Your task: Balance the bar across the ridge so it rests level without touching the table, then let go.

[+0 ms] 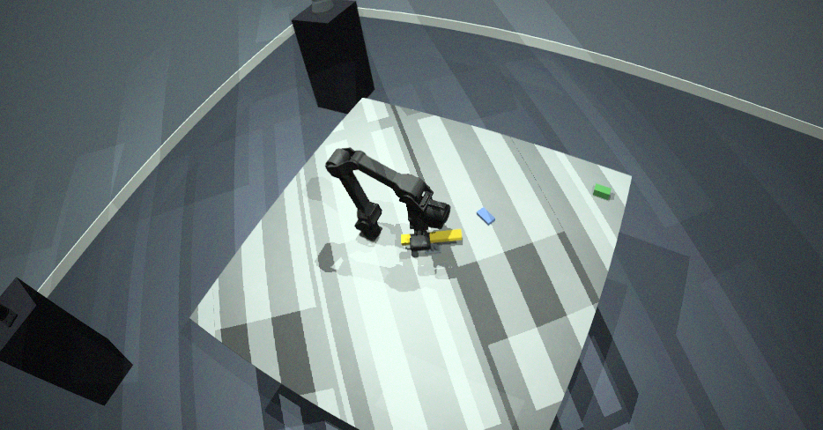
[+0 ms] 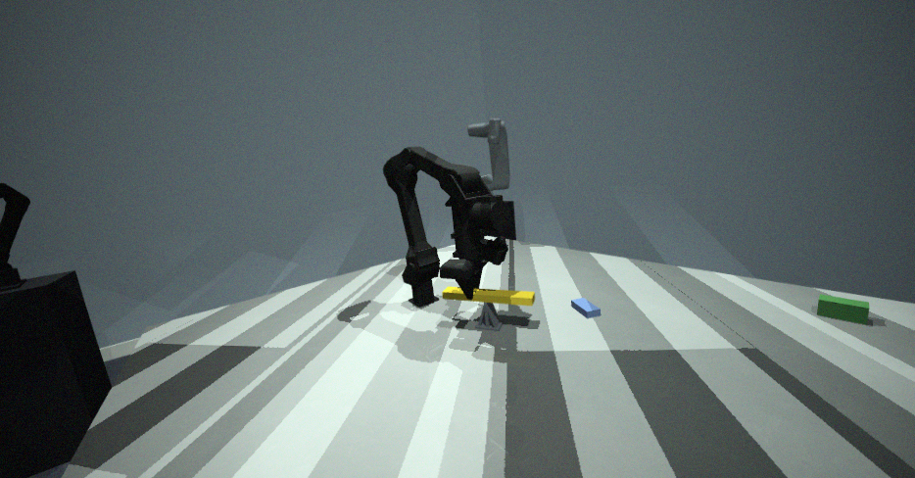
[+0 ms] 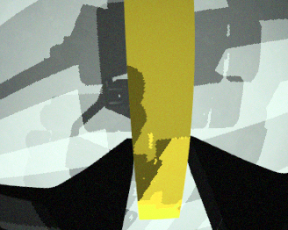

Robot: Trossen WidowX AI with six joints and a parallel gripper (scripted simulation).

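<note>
The yellow bar is 30 mm ahead of my gripper tip and 20 mm to the left of it. From my gripper tip the other things lie so: green block (530 mm ahead, 490 mm to the left, 50 mm below); then blue block (140 mm ahead, 210 mm to the left, 60 mm below).
</note>
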